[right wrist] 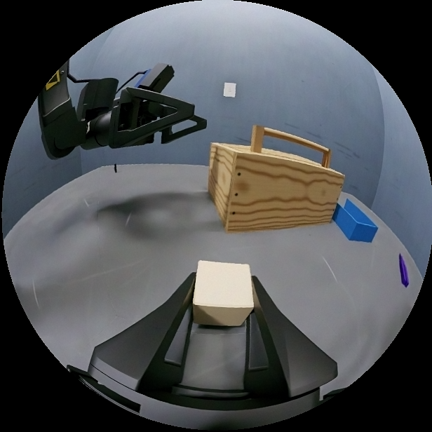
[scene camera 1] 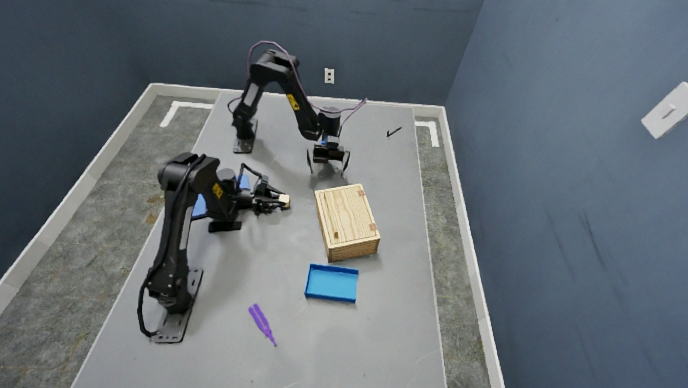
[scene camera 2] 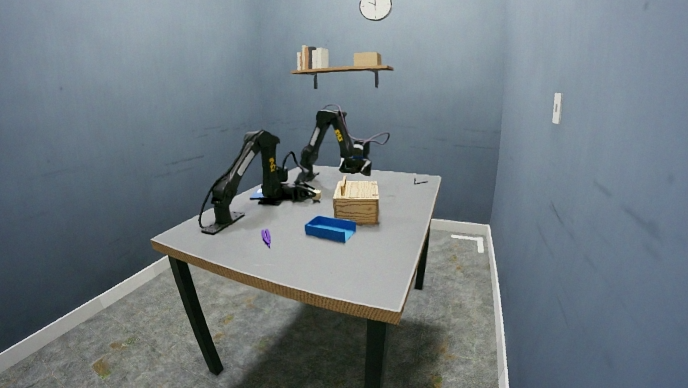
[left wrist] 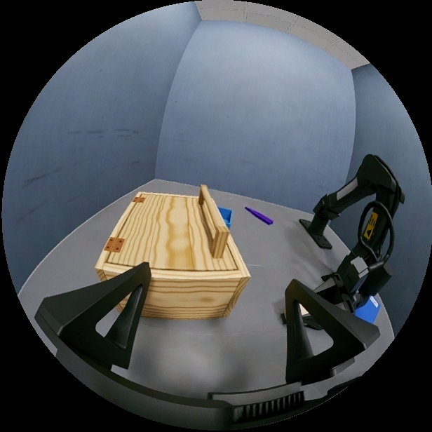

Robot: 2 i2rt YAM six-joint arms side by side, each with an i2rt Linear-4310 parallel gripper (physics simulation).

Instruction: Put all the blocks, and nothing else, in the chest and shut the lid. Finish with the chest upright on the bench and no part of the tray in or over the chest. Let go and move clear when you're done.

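Frame: origin at the left arm's base, x up, y ahead, z left, level; centimetres.
Seen in the pictures: left gripper, between the fingertips: (scene camera 1: 326, 174) (scene camera 2: 350, 170); right gripper, between the fingertips: (scene camera 1: 286, 199) (scene camera 2: 317, 193); left arm's base, origin of its link: (scene camera 1: 246, 135) (scene camera 2: 307, 177); right arm's base, origin of its link: (scene camera 1: 181, 303) (scene camera 2: 224, 223).
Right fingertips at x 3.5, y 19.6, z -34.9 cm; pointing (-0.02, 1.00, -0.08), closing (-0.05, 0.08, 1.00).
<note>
Offsets run from my right fingertips to a thing's middle. "pt": to the spot under its first point.
The wooden chest {dz -9.7, dx +3.2, dy +19.7 cm} (scene camera 1: 347, 212) (scene camera 2: 356, 209) (left wrist: 170, 235) (right wrist: 285, 192) stands upright on the bench with its hinged, handled lid down; its inside is hidden. My right gripper (scene camera 1: 284, 202) (right wrist: 223, 280) is shut on a pale block {dz +0.1, dx -0.8, dy -0.7 cm} (scene camera 2: 317, 194) (right wrist: 225, 285), low over the bench, left of the chest in scene camera 1. Whether the block touches the bench is unclear. My left gripper (scene camera 1: 328, 170) (left wrist: 221, 281) (right wrist: 201, 118) is open and empty, above the bench behind the chest in scene camera 1. The blue tray {dz -28.6, dx -1.7, dy +15.3 cm} (scene camera 1: 332, 284) (scene camera 2: 330, 229) (right wrist: 362, 232) lies apart from the chest and looks empty.
A purple tool {dz -39.5, dx -3.0, dy -3.3 cm} (scene camera 1: 261, 322) (scene camera 2: 266, 238) (left wrist: 259, 215) (right wrist: 403, 270) lies near the tray. A blue flat item {pt dz -0.9, dx -2.7, dy -29.7 cm} (scene camera 1: 198, 206) (left wrist: 369, 309) and a black piece {dz -8.6, dx -2.8, dy -19.5 cm} (scene camera 1: 225, 227) (scene camera 2: 270, 202) lie by the right arm. A thin black item {dz +38.4, dx -1.9, dy +42.8 cm} (scene camera 1: 394, 132) (scene camera 2: 420, 182) lies toward the far end.
</note>
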